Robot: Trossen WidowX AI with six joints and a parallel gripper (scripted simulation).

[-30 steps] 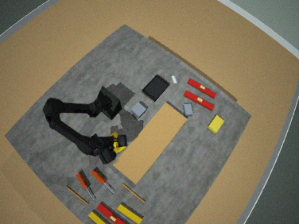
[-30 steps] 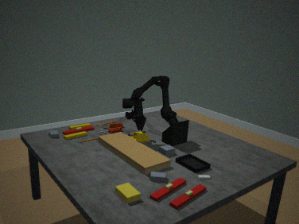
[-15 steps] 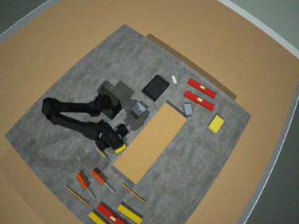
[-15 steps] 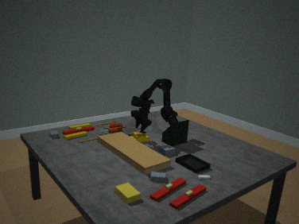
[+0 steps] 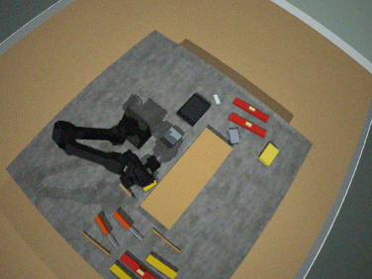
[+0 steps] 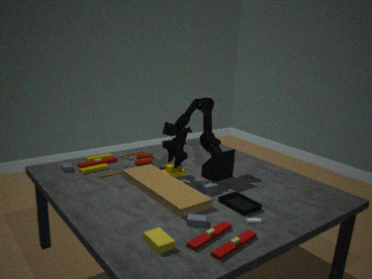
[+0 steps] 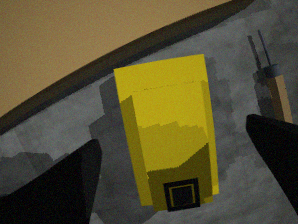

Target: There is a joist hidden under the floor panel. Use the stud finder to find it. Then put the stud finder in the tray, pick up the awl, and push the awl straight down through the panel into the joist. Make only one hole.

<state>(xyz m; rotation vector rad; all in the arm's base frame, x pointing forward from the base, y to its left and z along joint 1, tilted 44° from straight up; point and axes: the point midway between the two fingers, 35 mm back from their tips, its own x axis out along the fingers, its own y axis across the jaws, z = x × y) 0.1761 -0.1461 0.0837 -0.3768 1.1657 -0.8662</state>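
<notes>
Now: the yellow stud finder 30 mm behind my gripper tip, 20 mm below it and 10 mm to the left of it. Also, from my gripper tip: black tray 470 mm to the left, 50 mm below, 10 mm ahead; then small white piece 600 mm to the left, 80 mm ahead, 50 mm below; then awl 100 mm to the right, 50 mm below, 30 mm behind.
</notes>
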